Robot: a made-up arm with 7 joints. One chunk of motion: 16 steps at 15 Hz.
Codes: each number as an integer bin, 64 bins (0 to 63) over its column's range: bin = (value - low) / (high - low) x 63, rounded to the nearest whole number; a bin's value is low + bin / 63 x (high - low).
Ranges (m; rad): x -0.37..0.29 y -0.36..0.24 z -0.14..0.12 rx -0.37..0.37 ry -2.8..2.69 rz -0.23..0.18
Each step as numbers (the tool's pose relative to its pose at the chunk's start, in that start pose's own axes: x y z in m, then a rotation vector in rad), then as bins.
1 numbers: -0.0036 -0.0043 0.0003 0.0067 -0.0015 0.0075
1 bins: 35 37 34 32 32 36
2 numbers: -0.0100 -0.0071 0.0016 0.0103 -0.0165 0.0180
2 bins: 34 37 34 32 32 38
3 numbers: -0.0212 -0.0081 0.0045 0.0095 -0.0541 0.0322
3 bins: 33 37 35 32 32 40
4 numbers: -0.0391 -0.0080 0.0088 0.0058 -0.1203 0.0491
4 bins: 32 37 36 32 31 43
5 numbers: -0.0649 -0.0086 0.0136 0.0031 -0.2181 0.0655
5 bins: 29 37 37 32 30 45
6 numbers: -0.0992 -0.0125 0.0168 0.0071 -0.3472 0.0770
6 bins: 26 36 38 32 28 47
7 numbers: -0.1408 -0.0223 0.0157 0.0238 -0.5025 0.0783
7 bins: 22 35 38 34 26 47
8 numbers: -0.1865 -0.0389 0.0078 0.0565 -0.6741 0.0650
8 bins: 18 34 36 36 24 45
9 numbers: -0.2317 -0.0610 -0.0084 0.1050 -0.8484 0.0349
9 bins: 13 31 32 40 22 41
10 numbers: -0.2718 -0.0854 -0.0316 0.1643 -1.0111 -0.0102
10 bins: 9 29 26 45 21 34
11 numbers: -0.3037 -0.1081 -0.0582 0.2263 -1.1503 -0.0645
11 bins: 6 26 20 51 19 25
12 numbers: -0.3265 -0.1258 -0.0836 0.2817 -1.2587 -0.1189
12 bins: 4 25 14 55 18 17
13 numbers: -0.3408 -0.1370 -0.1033 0.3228 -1.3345 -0.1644
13 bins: 3 23 9 59 17 10
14 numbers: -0.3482 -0.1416 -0.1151 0.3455 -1.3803 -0.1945
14 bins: 2 23 6 61 16 5
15 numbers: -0.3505 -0.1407 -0.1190 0.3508 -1.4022 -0.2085
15 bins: 2 23 5 61 16 3
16 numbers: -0.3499 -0.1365 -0.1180 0.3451 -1.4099 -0.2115
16 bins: 2 23 5 61 16 3
